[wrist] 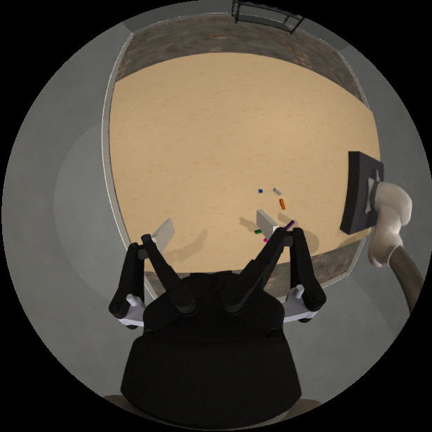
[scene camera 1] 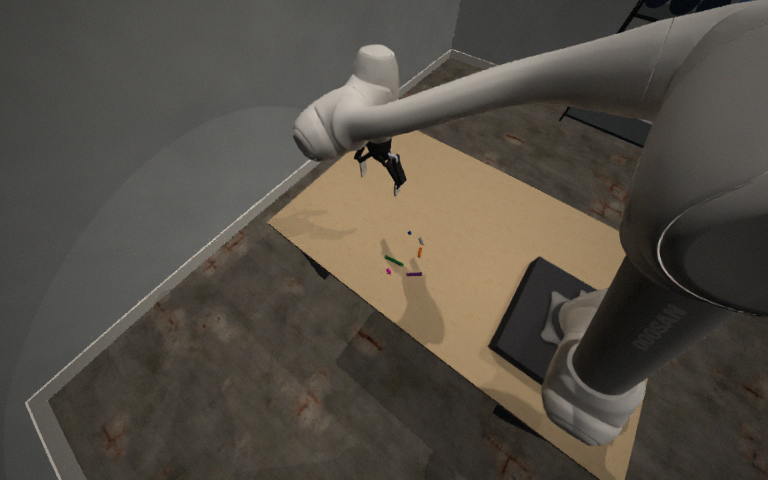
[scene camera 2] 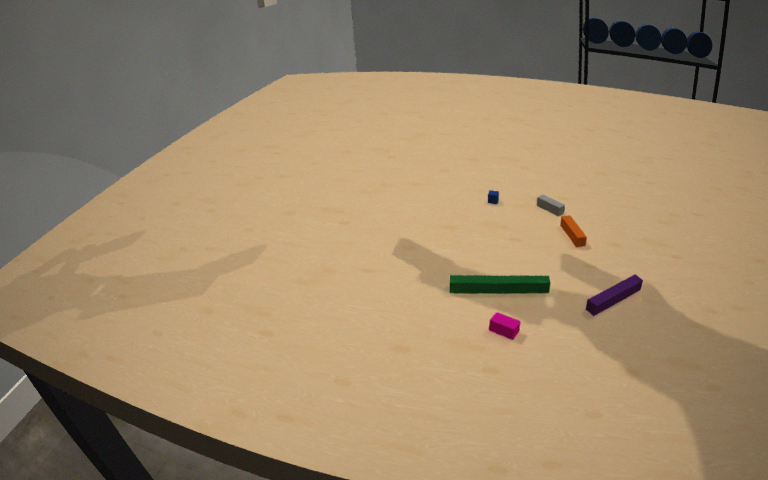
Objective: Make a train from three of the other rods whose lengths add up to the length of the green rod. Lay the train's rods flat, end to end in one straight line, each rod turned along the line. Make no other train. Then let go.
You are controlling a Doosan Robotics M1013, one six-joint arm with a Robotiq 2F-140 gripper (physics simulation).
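The green rod, the longest, lies flat; in the wrist view a finger hides part of it. The purple rod lies slanted to its right in scene camera 2. The magenta rod lies in front of the green rod. The orange rod and grey rod lie close together behind, turned differently. The small blue rod lies apart. My gripper is open and empty, high above the table.
The wooden table carries the rods. The arm's base stands on a dark plate at one end. A rack stands beyond the table. Shadows of the arm fall around the green and purple rods.
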